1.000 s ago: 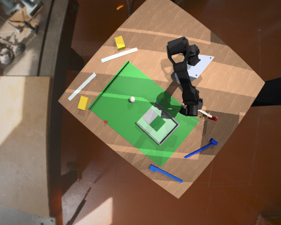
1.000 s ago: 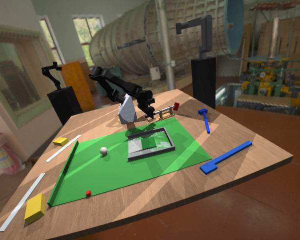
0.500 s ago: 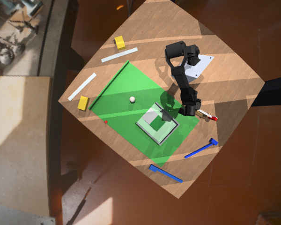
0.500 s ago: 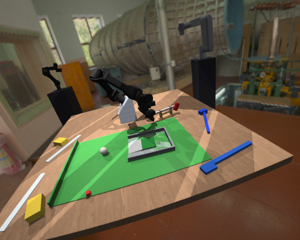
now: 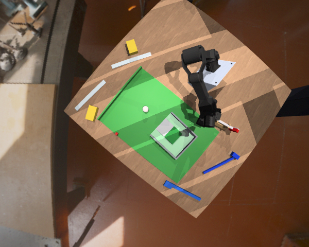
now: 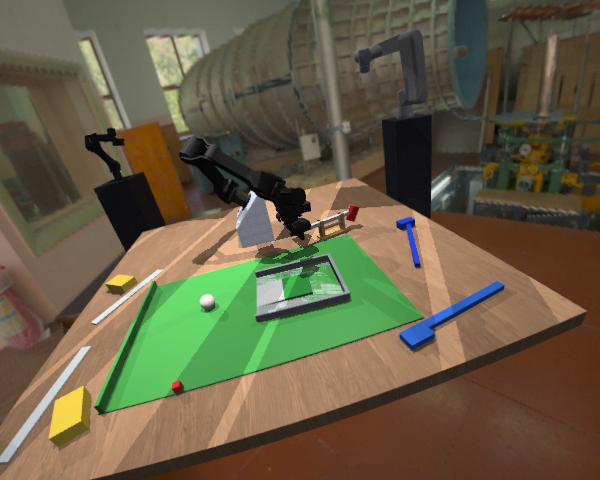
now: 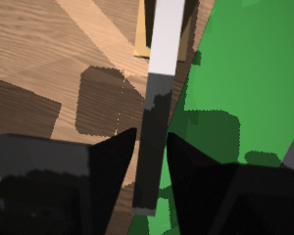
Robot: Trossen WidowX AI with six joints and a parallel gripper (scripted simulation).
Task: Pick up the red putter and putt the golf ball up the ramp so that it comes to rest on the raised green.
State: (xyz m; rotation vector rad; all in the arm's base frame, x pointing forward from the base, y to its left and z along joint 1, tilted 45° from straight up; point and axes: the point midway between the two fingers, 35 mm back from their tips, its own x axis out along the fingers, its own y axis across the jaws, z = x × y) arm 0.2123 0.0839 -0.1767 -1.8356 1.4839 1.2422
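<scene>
My gripper tip is now 4 cm past the red putter, 11 cm to the right of it and 3 cm below it. From my gripper tip the other things lie so: green mat 28 cm ahead, 16 cm to the right, 3 cm below; then white golf ball 27 cm ahead, 30 cm to the right; then wooden stand 5 cm behind, 12 cm to the left.
</scene>
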